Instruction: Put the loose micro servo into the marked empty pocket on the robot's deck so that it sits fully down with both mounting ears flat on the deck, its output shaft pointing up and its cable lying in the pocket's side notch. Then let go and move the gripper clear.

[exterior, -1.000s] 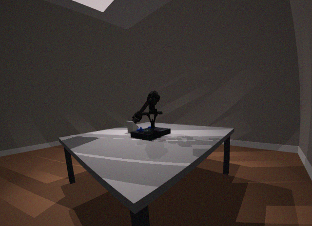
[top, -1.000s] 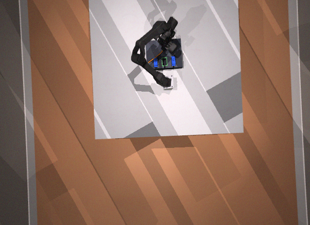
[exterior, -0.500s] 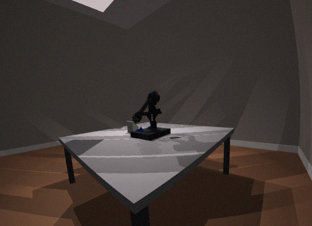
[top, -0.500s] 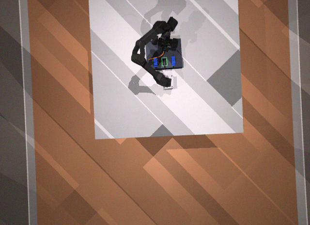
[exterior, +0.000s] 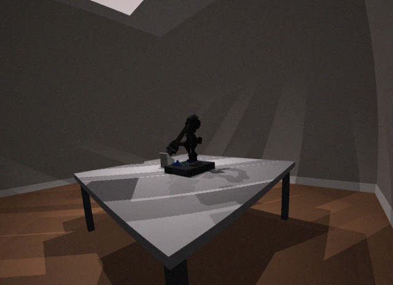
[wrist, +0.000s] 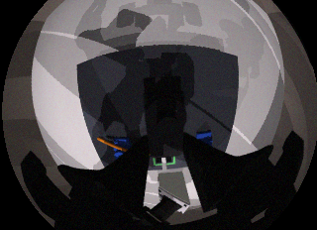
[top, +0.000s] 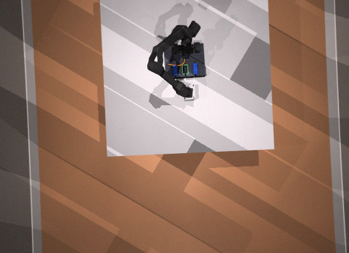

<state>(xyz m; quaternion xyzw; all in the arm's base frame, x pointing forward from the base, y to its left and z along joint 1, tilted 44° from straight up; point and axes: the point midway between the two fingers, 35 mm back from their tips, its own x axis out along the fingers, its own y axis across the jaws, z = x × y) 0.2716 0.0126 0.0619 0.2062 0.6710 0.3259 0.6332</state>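
My gripper tip is 2 cm short of the deck and 10 cm above it.
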